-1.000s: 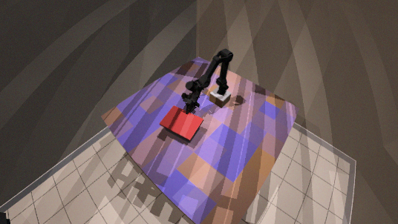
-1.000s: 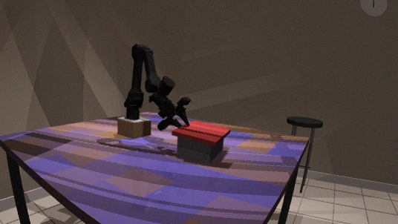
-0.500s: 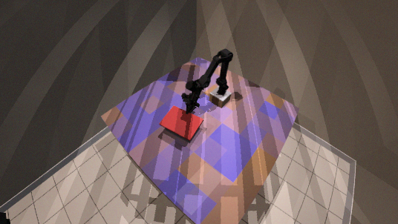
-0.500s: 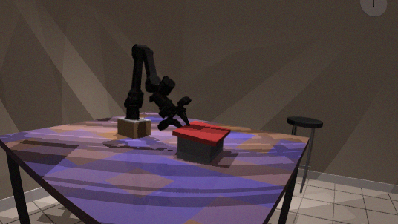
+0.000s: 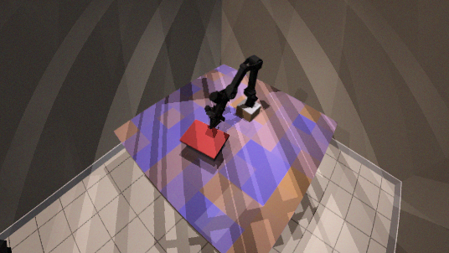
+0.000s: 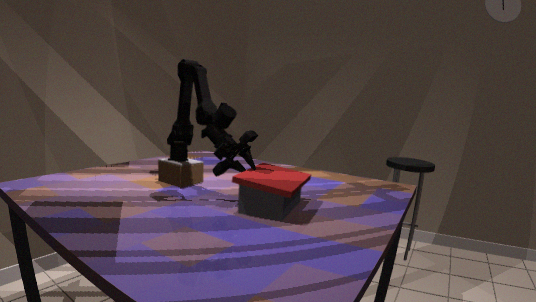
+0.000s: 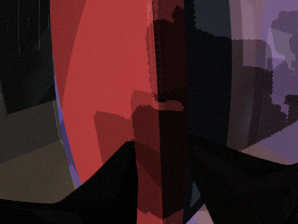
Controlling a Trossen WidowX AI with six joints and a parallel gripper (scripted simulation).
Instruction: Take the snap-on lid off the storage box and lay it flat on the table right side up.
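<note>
The red lid lies 80 mm ahead of my gripper tip. Round my gripper tip: dark grey storage box (70 mm ahead, 60 mm below).
</note>
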